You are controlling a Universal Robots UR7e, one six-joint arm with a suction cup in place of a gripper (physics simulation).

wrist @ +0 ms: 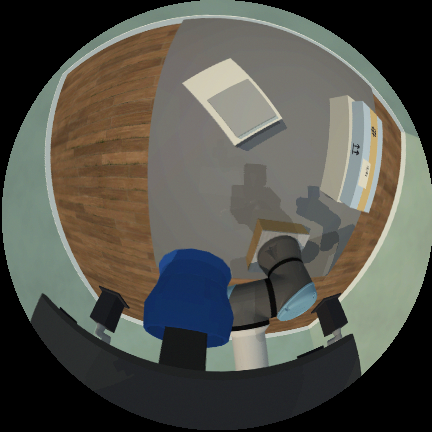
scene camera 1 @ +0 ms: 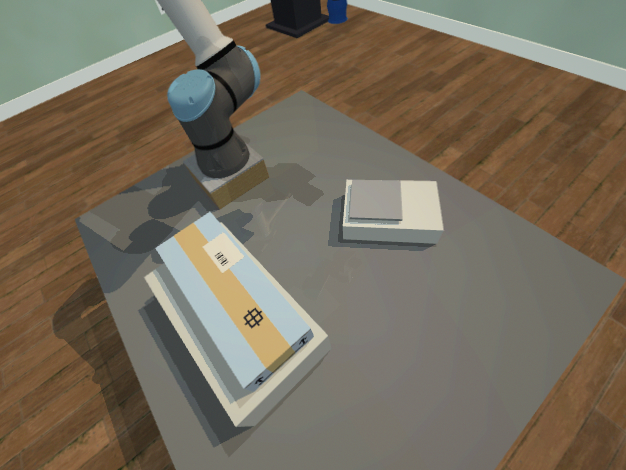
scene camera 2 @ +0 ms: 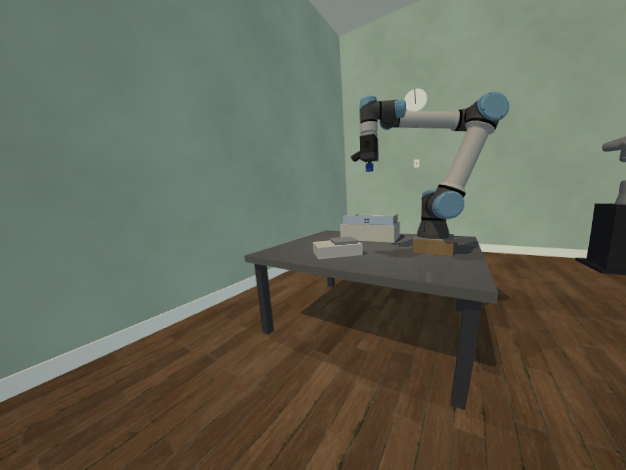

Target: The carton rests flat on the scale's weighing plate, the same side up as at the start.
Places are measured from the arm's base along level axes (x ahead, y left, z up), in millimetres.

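Pixels of known places: hand at its tool point: point(wrist: 193, 276) point(scene camera 1: 337, 19) point(scene camera 2: 369, 171); arm's base at its link origin: point(wrist: 278, 253) point(scene camera 1: 224, 159) point(scene camera 2: 432, 236).
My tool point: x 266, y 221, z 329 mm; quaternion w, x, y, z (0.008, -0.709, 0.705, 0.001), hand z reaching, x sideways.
For each thing: its middle in the pictures, then the offset to it from my tool point. Level surfaces: height alone.
- pale blue carton at the middle of its body: point(scene camera 1: 228, 289) point(wrist: 366, 156) point(scene camera 2: 369, 219) 122 mm ahead, 450 mm right, 269 mm down
- large cream block at the middle of its body: point(scene camera 1: 236, 312) point(wrist: 354, 152) point(scene camera 2: 370, 230) 127 mm ahead, 471 mm right, 351 mm down
- scale at the middle of its body: point(scene camera 1: 390, 208) point(wrist: 231, 97) point(scene camera 2: 336, 246) 191 mm ahead, 31 mm right, 368 mm down
- grey table at its surface level: 405 mm down
The pale blue carton point(scene camera 1: 222, 288) point(scene camera 2: 353, 220) point(wrist: 372, 150), with a tan stripe, white label and black grid mark on top, lies flat on a large cream block point(scene camera 1: 298, 369) point(scene camera 2: 369, 232) point(wrist: 336, 155). It stands apart from the scale point(scene camera 1: 422, 202) point(scene camera 2: 328, 250) point(wrist: 215, 80), a smaller white box with a raised grey weighing plate point(scene camera 1: 375, 199) point(scene camera 2: 343, 240) point(wrist: 242, 107). Nothing lies on the plate. My gripper, a blue suction cup point(scene camera 2: 369, 167) point(wrist: 194, 261), hangs high above the table, off the carton, and holds nothing. It does not show in scene camera 1.
The arm's base stands on a wooden block point(scene camera 1: 242, 186) point(scene camera 2: 433, 246) point(wrist: 255, 240) on the grey table point(scene camera 1: 429, 328) point(scene camera 2: 404, 275), beside the carton and scale. A black pedestal point(scene camera 2: 606, 237) stands on the floor beyond the table.
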